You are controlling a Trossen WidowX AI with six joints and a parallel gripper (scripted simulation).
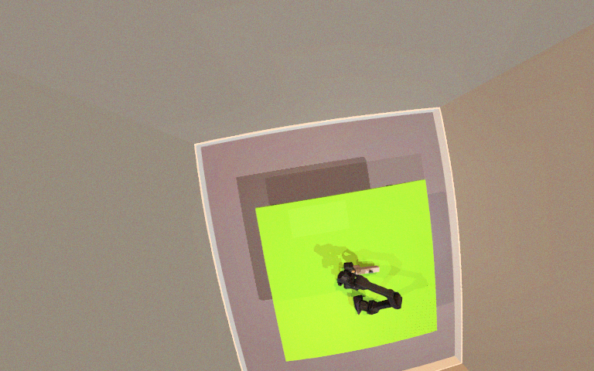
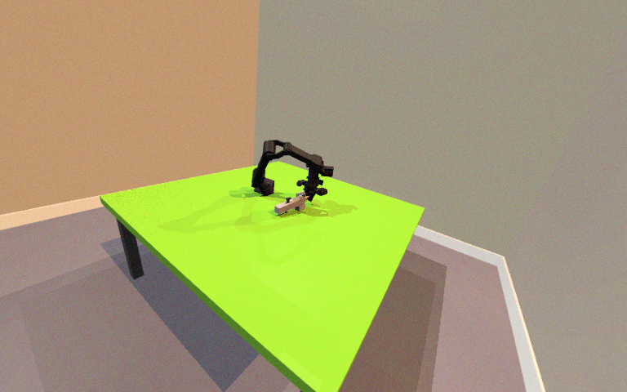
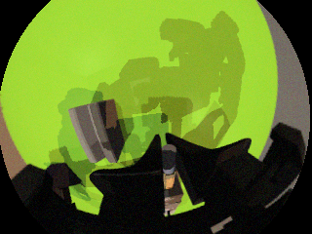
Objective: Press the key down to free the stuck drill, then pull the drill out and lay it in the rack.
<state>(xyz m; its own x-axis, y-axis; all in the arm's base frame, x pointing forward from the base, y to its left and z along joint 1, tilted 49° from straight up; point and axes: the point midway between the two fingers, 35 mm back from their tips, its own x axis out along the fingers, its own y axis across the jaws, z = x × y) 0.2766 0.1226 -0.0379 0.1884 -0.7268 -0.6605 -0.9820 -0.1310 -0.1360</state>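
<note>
My gripper tip is now 6 cm to the left of the drill and 3 cm below it. From my gripper tip the other things lie so: holder block (15 cm to the right, 1 cm above); then slotted rack (8 cm behind, 2 cm to the left); then small dark key (17 cm to the right, 3 cm above).
</note>
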